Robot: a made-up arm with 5 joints. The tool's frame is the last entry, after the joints. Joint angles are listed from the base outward.
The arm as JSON. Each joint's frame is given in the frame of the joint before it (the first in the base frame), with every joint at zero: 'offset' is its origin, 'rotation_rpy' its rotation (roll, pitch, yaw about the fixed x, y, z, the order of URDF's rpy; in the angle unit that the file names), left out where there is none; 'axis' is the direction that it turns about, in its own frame. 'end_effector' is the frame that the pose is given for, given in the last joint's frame.
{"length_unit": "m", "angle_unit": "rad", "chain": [
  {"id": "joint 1", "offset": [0.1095, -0.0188, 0.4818], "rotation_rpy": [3.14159, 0.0, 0.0], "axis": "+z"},
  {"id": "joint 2", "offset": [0.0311, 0.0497, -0.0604], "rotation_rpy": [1.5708, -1.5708, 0.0], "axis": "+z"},
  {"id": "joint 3", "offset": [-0.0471, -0.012, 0.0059], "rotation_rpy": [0.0, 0.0, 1.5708], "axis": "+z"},
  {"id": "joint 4", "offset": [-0.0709, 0.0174, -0.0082], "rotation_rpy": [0.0, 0.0, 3.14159], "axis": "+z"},
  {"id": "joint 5", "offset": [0.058, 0.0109, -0.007], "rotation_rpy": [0.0, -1.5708, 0.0], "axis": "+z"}
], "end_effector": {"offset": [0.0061, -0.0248, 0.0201], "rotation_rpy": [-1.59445, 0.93, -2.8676]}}
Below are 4 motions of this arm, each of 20 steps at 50 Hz.
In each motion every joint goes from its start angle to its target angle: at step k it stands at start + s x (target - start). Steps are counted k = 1, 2, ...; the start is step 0. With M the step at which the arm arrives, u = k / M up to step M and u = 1 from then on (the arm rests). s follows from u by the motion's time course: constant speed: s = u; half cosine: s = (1 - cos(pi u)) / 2; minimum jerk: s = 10 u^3 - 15 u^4 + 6 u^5.
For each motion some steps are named. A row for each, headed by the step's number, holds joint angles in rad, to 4 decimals.
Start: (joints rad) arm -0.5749 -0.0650 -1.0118 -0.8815 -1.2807
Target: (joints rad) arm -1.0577 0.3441 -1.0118 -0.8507 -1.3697
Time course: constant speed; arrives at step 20
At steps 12, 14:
12: -0.8646 0.1805 -1.0118 -0.8630 -1.3341
14: -0.9129 0.2214 -1.0118 -0.8599 -1.3430

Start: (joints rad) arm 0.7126 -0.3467 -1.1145 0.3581 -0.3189
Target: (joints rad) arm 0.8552 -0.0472 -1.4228 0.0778 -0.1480
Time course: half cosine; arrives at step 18
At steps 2, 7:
2: 0.7169 -0.3377 -1.1238 0.3496 -0.3137
7: 0.7595 -0.2482 -1.2159 0.2659 -0.2627

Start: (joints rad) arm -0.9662 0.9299 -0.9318 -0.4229 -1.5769
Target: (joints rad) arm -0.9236 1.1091 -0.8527 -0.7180 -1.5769
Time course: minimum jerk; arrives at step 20
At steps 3, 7, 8, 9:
3: -0.9651 0.9347 -0.9297 -0.4308 -1.5769
7: -0.9562 0.9720 -0.9132 -0.4923 -1.5769
8: -0.9527 0.9868 -0.9067 -0.5166 -1.5769
9: -0.9489 1.0028 -0.8996 -0.5430 -1.5769

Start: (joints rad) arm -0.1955 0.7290 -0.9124 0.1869 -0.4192
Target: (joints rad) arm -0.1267 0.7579 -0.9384 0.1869 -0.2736
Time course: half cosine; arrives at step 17
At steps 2, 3, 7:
2: -0.1932 0.7300 -0.9133 0.1869 -0.4143
3: -0.1903 0.7312 -0.9143 0.1869 -0.4083
7: -0.1705 0.7395 -0.9218 0.1869 -0.3663

